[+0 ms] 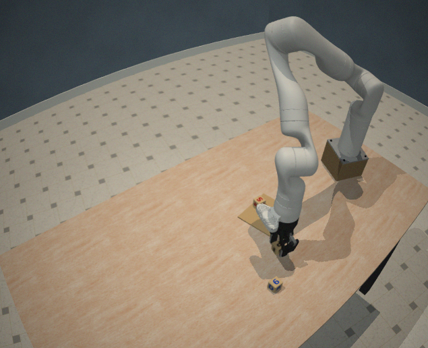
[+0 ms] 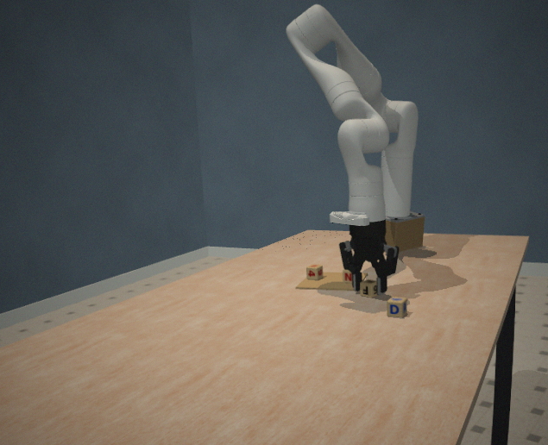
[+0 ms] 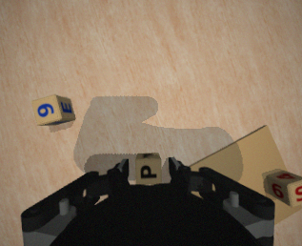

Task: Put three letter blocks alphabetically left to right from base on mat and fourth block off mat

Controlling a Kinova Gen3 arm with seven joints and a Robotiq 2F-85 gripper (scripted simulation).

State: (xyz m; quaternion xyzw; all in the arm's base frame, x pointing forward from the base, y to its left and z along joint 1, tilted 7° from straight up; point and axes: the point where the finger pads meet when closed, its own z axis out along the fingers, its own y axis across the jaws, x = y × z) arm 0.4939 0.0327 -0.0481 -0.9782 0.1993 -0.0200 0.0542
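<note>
My hand is 9 cm past the tan mat, 11 cm to the left of it and 2 cm above it.
</note>
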